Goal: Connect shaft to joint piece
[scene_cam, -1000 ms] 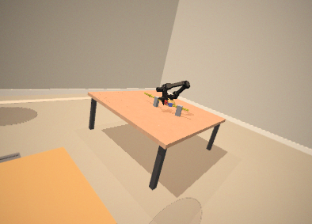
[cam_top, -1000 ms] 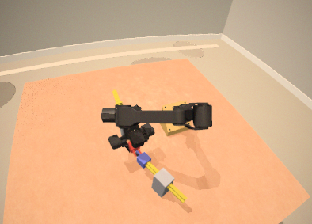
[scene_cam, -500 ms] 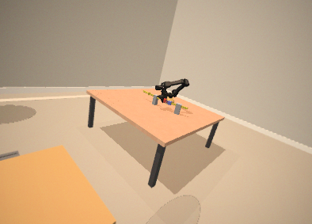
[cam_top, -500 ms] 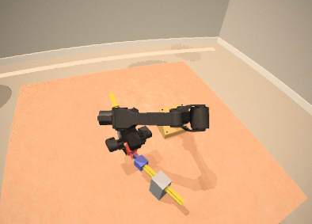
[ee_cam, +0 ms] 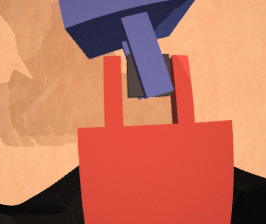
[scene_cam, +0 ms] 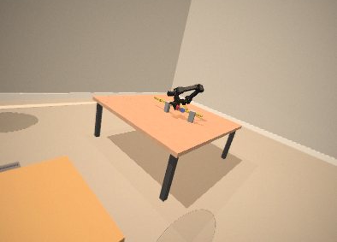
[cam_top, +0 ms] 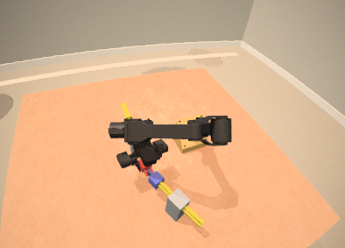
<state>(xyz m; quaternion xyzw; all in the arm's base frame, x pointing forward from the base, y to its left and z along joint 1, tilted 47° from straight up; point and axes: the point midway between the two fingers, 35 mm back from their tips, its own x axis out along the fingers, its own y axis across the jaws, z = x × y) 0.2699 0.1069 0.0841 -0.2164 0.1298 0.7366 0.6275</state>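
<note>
Now: gripper tip 1 cm to the right of the red joint piece and 4 cm below it.
</note>
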